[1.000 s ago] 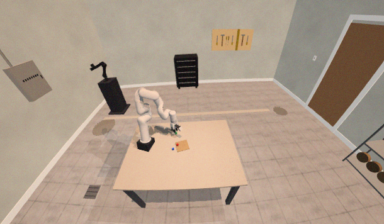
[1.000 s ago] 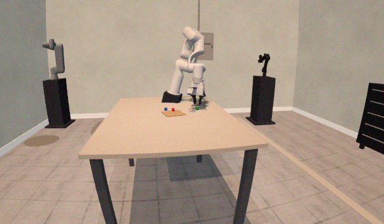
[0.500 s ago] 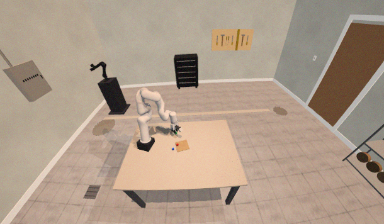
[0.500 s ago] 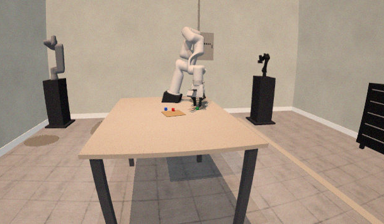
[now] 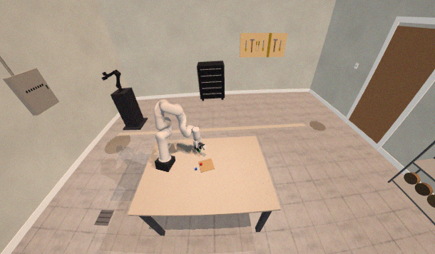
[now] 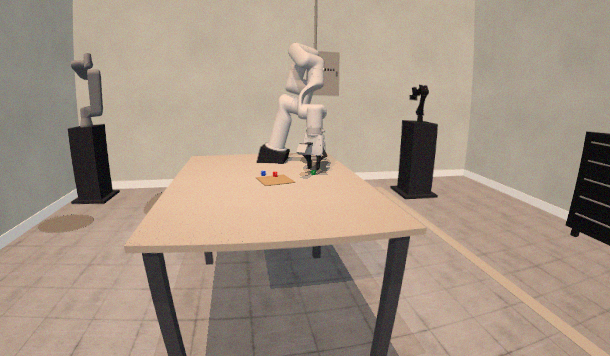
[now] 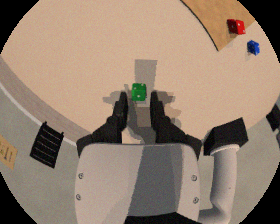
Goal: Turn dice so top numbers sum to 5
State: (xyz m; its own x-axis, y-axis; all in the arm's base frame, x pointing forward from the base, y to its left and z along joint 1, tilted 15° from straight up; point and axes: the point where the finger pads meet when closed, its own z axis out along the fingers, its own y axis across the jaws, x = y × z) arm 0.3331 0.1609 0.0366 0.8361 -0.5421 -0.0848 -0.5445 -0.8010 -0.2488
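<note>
Right now the green die is 4 cm below my hand. From my hand the other things lie so: red die 4 cm ahead, 19 cm to the right, 3 cm below; then blue die 1 cm behind, 24 cm to the right, 4 cm below; then brown mat 9 cm ahead, 19 cm to the right, 4 cm below.
</note>
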